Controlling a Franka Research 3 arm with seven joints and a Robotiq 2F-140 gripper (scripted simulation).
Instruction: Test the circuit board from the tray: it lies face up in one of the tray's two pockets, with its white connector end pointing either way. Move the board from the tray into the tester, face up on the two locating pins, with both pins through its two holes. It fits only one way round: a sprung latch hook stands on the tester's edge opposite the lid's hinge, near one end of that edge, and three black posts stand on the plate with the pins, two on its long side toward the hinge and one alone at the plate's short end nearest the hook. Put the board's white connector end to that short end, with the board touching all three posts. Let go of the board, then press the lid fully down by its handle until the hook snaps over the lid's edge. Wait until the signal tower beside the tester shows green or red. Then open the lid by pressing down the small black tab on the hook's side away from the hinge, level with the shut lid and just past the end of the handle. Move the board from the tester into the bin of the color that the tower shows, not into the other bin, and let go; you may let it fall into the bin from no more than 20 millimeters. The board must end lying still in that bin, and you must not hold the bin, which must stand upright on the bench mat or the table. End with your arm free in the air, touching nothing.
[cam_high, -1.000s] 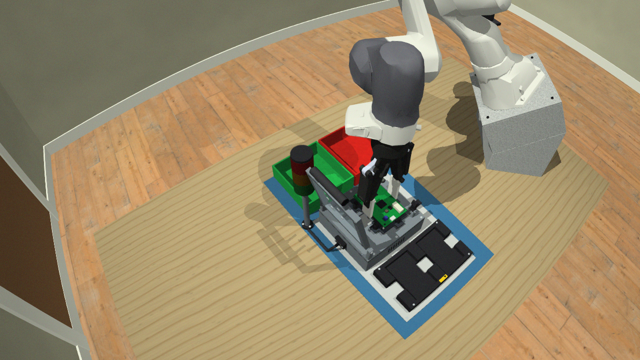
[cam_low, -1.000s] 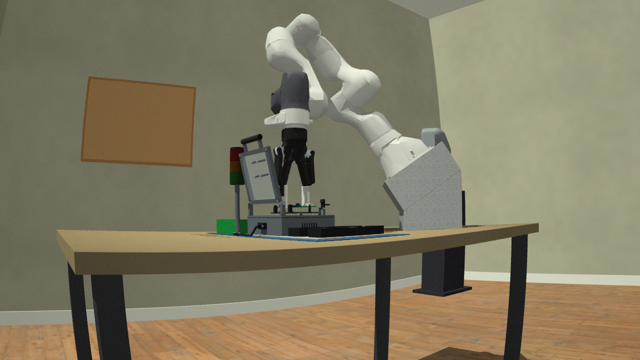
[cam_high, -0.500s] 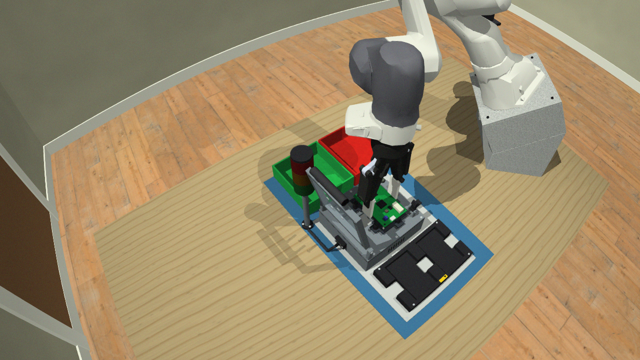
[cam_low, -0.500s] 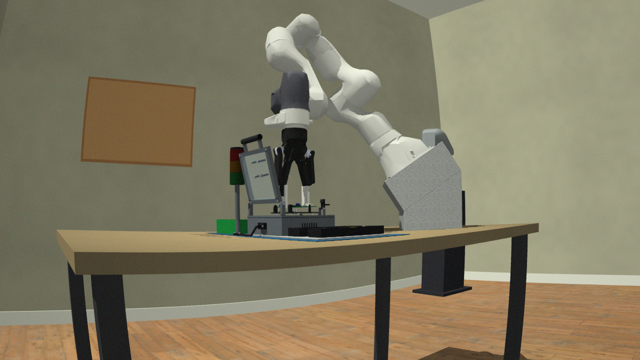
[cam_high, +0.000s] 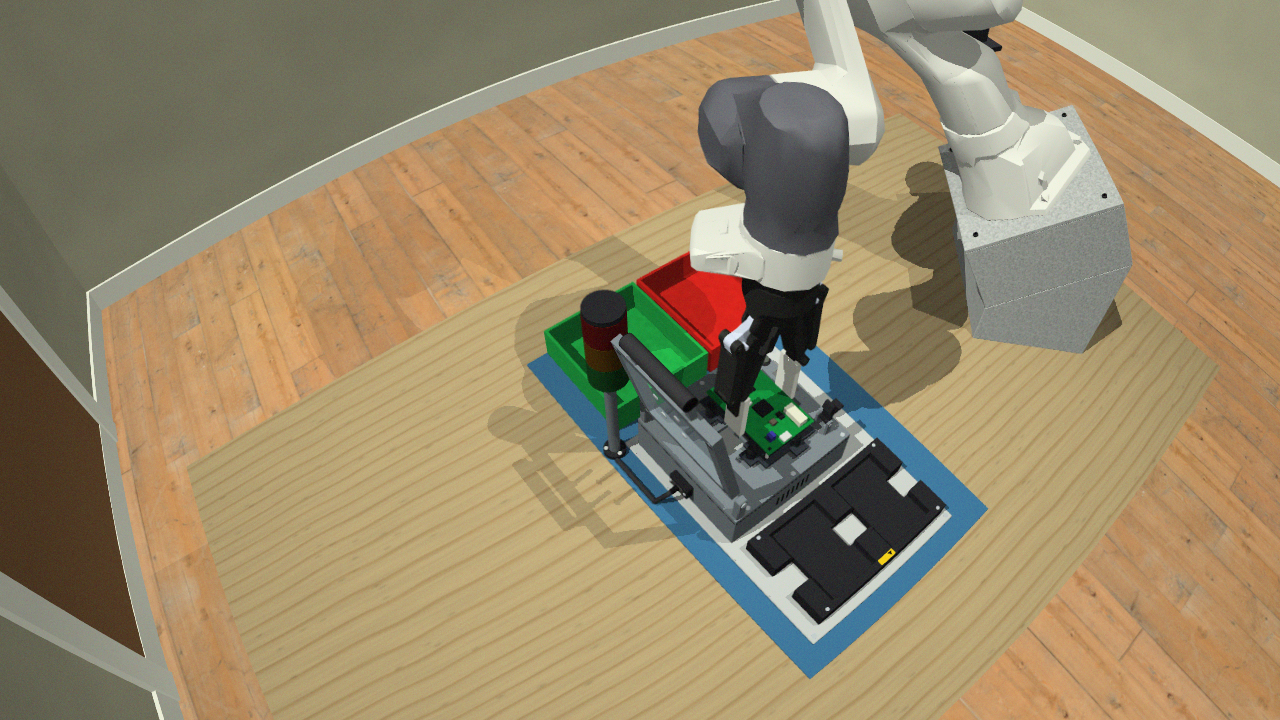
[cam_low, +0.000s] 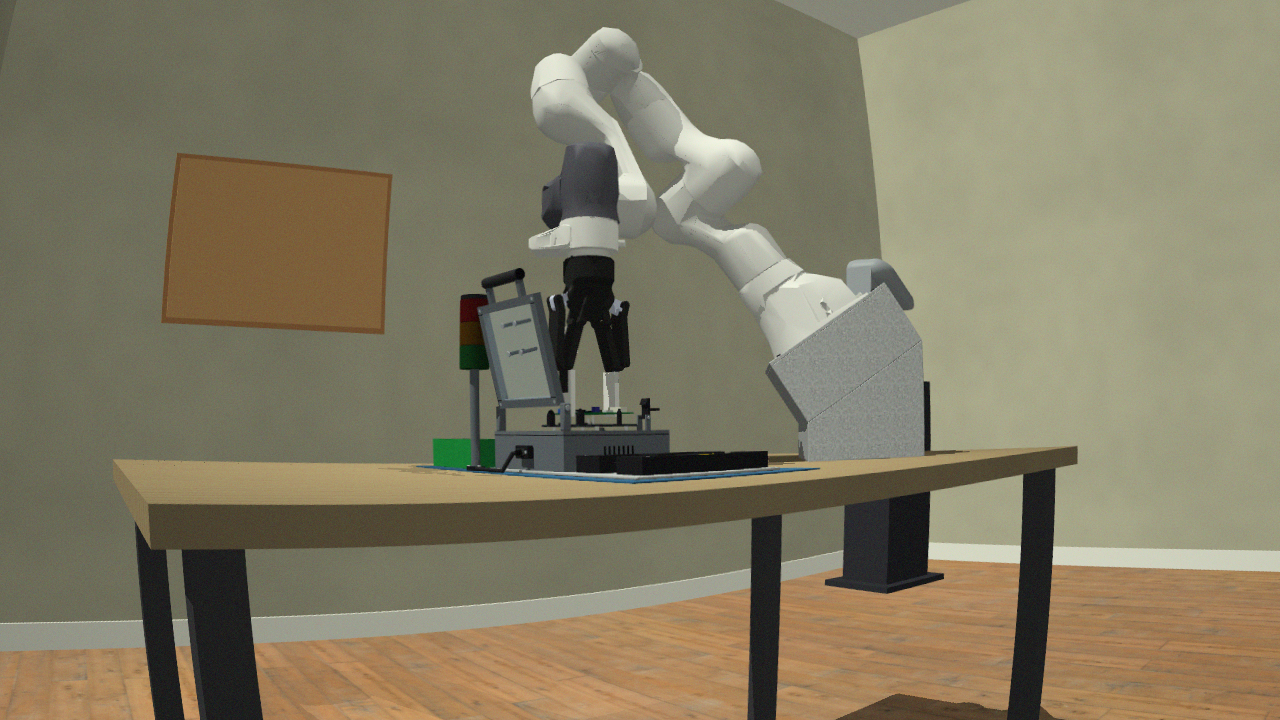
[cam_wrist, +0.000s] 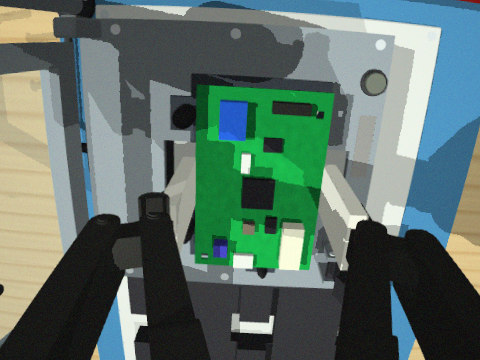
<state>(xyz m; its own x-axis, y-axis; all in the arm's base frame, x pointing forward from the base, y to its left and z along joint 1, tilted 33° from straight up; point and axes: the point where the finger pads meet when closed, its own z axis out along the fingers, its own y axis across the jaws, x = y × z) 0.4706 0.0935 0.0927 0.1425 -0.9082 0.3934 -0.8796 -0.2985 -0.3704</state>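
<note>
Now: hand 20 mm above the green circuit board. Also, from my hand: clear lid 120 mm ahead, 80 mm above, 20 mm to the left; latch hook 70 mm behind, 50 mm to the left, 20 mm below; tester plate 40 mm below, 10 mm to the left, 10 mm ahead.
</note>
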